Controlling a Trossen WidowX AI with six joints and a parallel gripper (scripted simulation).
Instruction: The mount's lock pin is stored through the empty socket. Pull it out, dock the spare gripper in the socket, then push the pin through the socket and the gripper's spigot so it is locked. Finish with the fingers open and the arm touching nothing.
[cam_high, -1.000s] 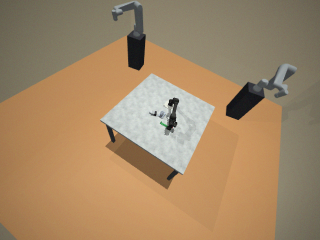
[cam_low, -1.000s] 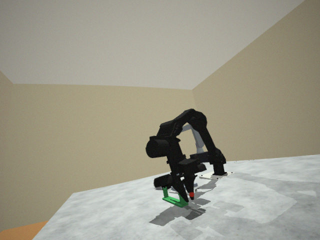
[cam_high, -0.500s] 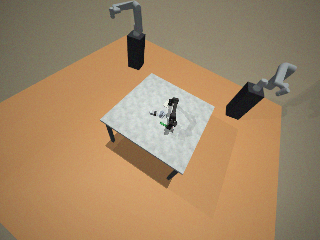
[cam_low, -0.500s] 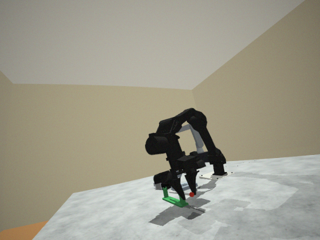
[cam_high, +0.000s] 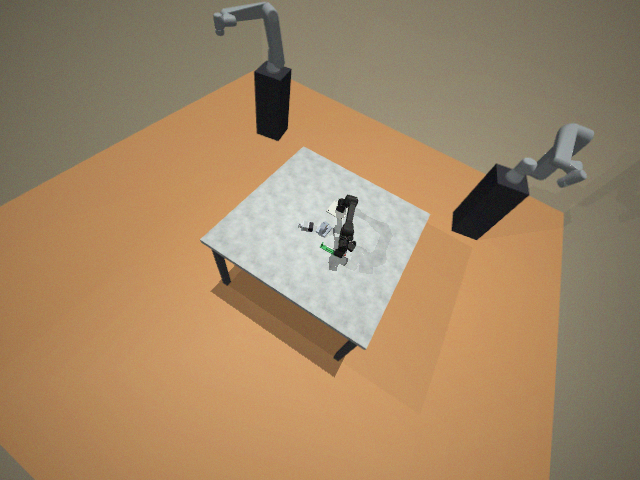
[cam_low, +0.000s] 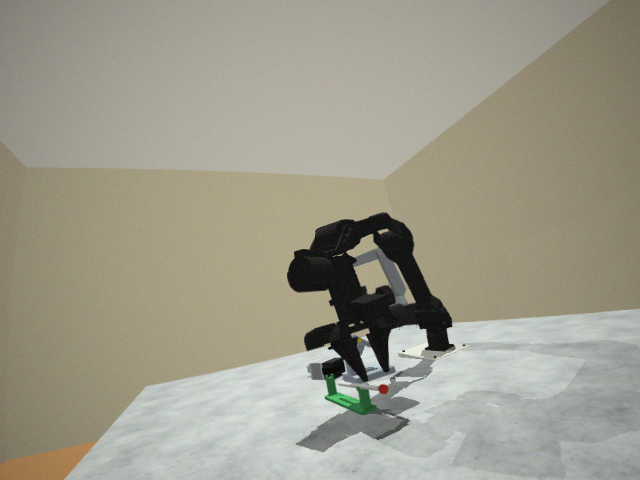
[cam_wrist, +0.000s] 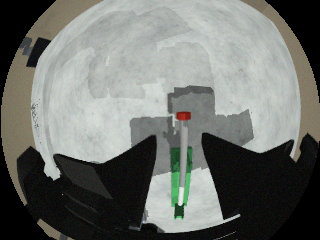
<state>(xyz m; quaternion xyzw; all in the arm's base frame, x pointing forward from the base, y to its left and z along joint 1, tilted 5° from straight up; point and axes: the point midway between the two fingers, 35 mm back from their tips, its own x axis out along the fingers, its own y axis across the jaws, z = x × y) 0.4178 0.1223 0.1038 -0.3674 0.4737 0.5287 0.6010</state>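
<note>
My gripper tip is 10 cm to the left of the green cradle, 4 cm above it and 1 cm past it. From my gripper tip the other things lie so: spare gripper 33 cm to the right, 13 cm behind, 4 cm below; mount socket 19 cm to the right, 15 cm behind, 1 cm below.
</note>
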